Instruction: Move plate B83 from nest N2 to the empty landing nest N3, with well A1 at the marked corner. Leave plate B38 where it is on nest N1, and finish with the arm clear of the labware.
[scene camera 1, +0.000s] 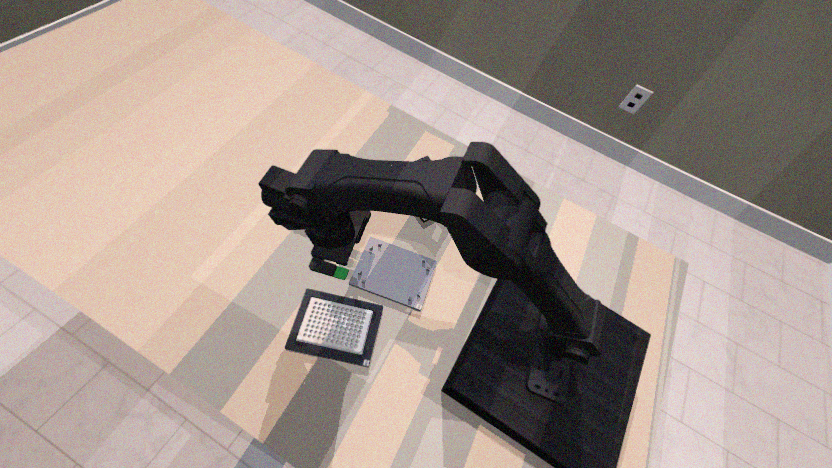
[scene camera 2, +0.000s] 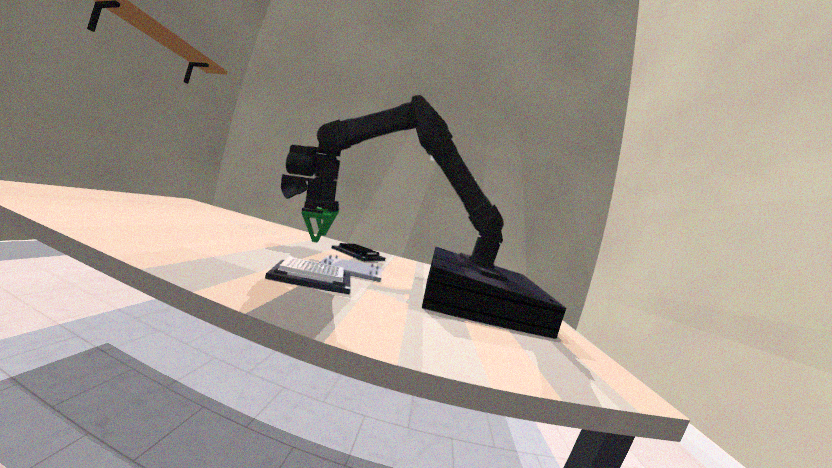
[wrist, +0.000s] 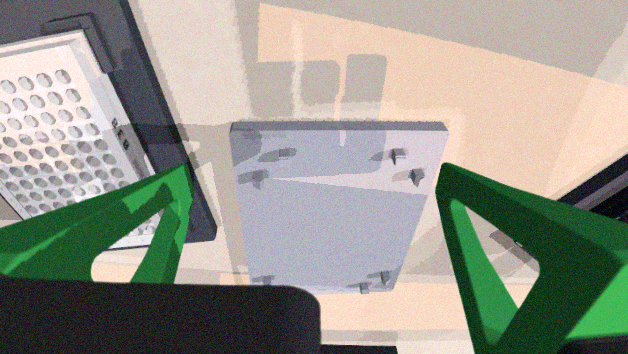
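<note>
White plate B38 (scene camera 1: 334, 325) (scene camera 2: 311, 268) (wrist: 50, 55) sits flat on dark nest N1 (scene camera 1: 373, 331) (scene camera 2: 308, 284) (wrist: 150, 110). The grey pegged nest, apparently N3 (scene camera 1: 401, 276) (scene camera 2: 363, 269) (wrist: 330, 235), stands empty beside it, with a small mark at its front-right corner in scene camera 1. A black plate, apparently B83 (scene camera 2: 359, 250), lies on the dark nest behind; its lettering is unreadable. The arm hides most of it in scene camera 1. My gripper (scene camera 2: 315, 237) (wrist: 314, 177) is open and empty, pointing down above the grey nest's area.
The arm's black base block (scene camera 1: 541, 384) (scene camera 2: 494, 296) stands right of the nests. The black arm arches over the back nest in scene camera 1. The table's front edge (scene camera 2: 325, 349) runs across scene camera 2. A wall shelf (scene camera 2: 168, 40) is high at the back left.
</note>
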